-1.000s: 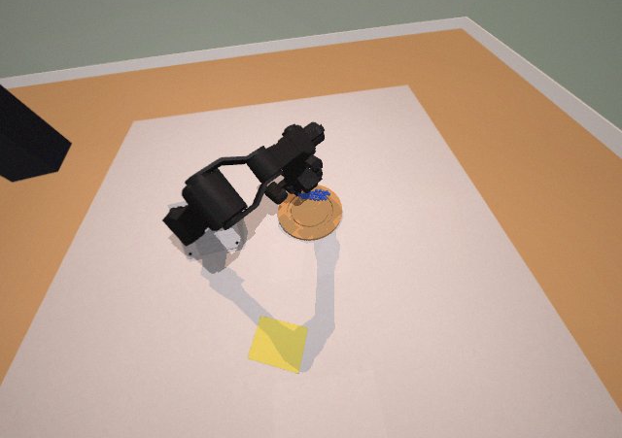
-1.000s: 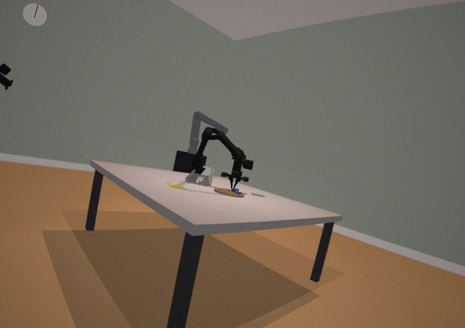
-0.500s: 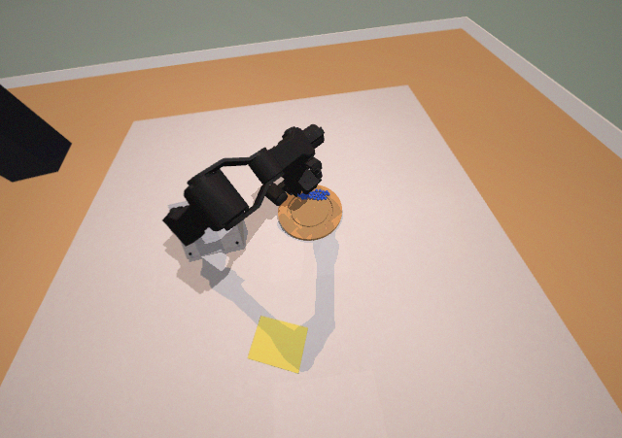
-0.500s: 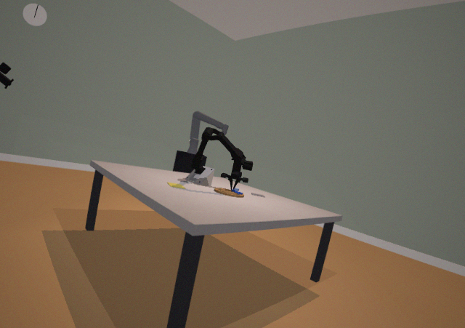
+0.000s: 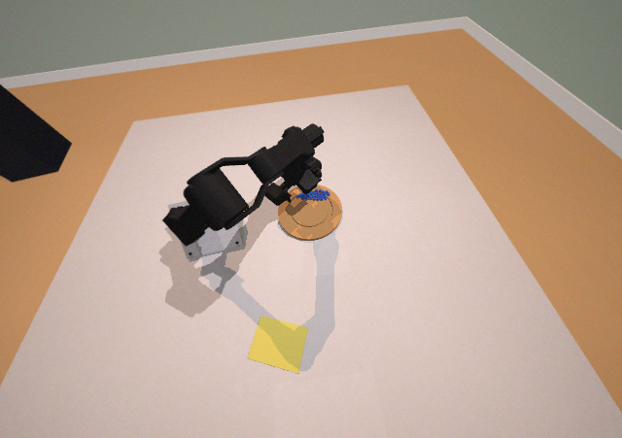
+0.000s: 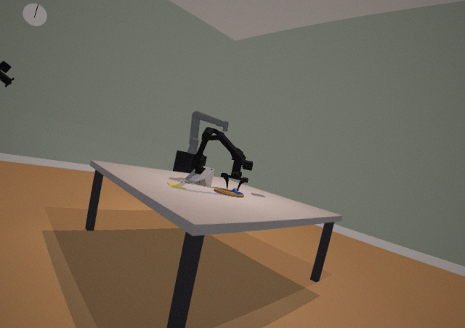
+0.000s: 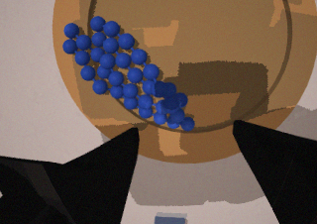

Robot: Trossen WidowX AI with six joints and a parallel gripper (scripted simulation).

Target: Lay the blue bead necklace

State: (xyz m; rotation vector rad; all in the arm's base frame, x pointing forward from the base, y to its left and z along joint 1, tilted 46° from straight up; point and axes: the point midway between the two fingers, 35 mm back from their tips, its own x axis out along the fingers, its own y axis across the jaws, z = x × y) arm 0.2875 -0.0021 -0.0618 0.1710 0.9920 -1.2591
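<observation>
Now: gripper tip 60 mm to the left of the round bead board, 30 mm short of it and 10 mm above it. Round my gripper tip: yellow square patch (380 mm to the right, 140 mm behind, 20 mm below); flat grey tile (250 mm to the left, 70 mm ahead, 20 mm below); light blue cube (140 mm to the left, 60 mm behind, 10 mm below).
</observation>
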